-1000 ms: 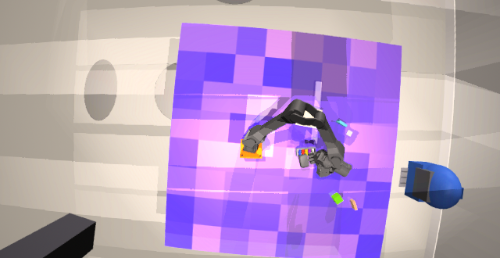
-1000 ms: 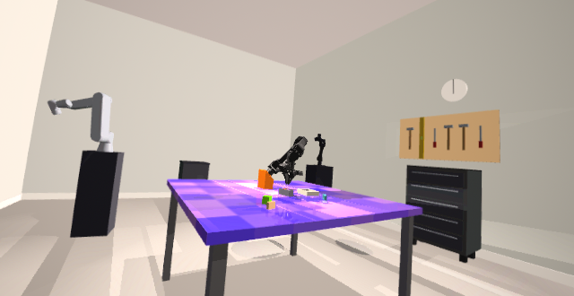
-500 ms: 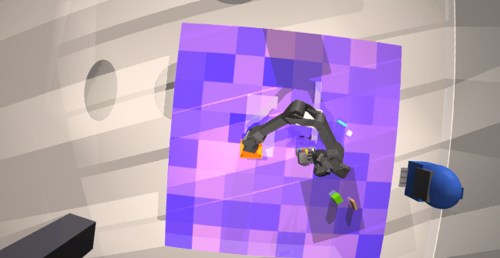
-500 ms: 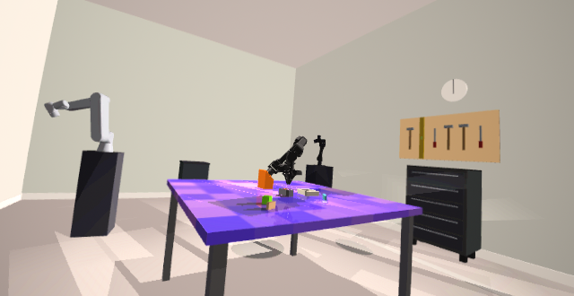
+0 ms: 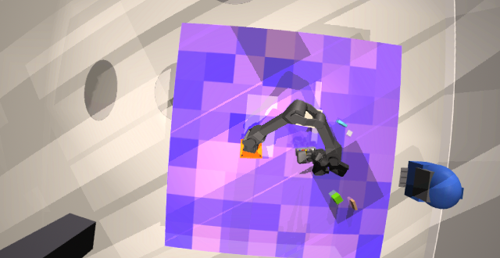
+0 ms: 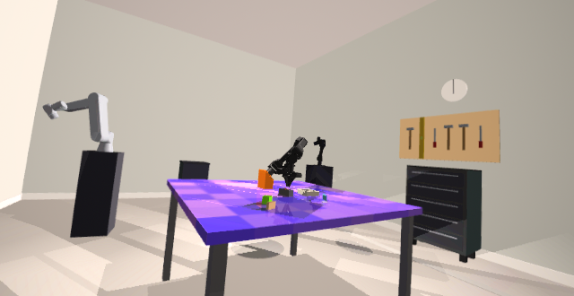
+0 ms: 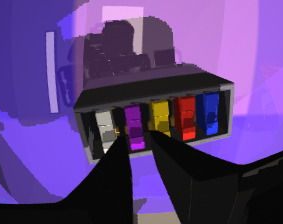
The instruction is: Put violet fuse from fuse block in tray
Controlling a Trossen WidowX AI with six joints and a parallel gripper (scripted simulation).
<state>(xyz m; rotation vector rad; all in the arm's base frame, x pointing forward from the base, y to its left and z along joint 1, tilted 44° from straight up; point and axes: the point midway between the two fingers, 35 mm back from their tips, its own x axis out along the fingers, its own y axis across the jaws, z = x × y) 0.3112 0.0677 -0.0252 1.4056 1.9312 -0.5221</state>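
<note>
My gripper tip is 3 cm above the violet fuse. The rest, counted from my gripper tip: yellow fuse 2 cm behind, 3 cm below; then red fuse 3 cm behind, 1 cm to the right, 3 cm below; then blue fuse 5 cm behind, 1 cm to the right, 3 cm below.
</note>
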